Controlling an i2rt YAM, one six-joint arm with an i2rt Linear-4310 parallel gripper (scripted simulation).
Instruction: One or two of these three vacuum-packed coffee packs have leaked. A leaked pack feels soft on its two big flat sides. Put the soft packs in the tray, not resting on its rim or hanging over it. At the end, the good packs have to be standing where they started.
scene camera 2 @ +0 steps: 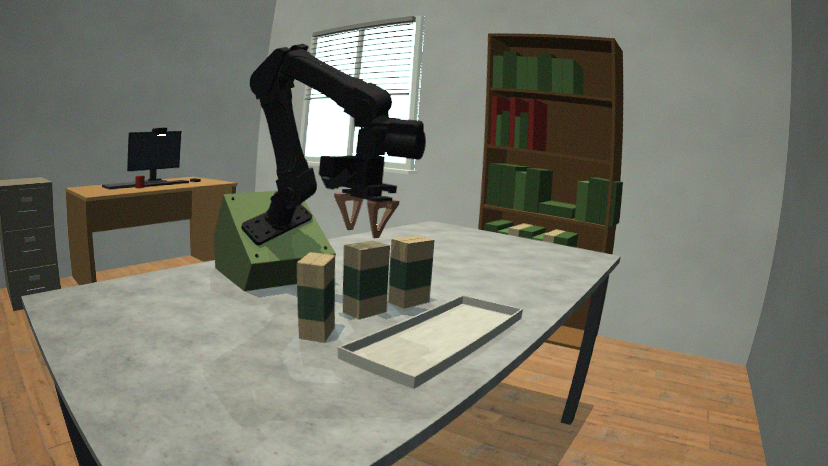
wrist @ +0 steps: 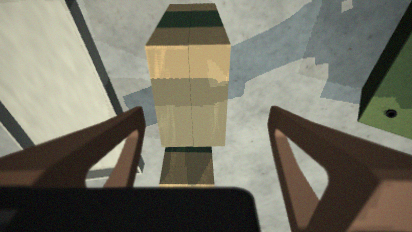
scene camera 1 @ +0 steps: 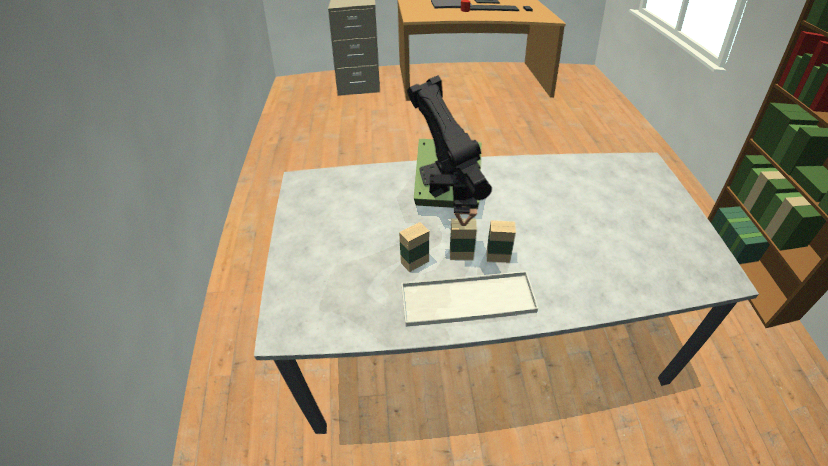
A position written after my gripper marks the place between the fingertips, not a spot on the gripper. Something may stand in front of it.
In view: my gripper (scene camera 2: 362,233) and a shallow tray (scene camera 2: 419,343).
The shallow tray shows as well in the wrist view (wrist: 57,92) and in scene camera 1 (scene camera 1: 483,297). My gripper is seen too in the wrist view (wrist: 206,115).
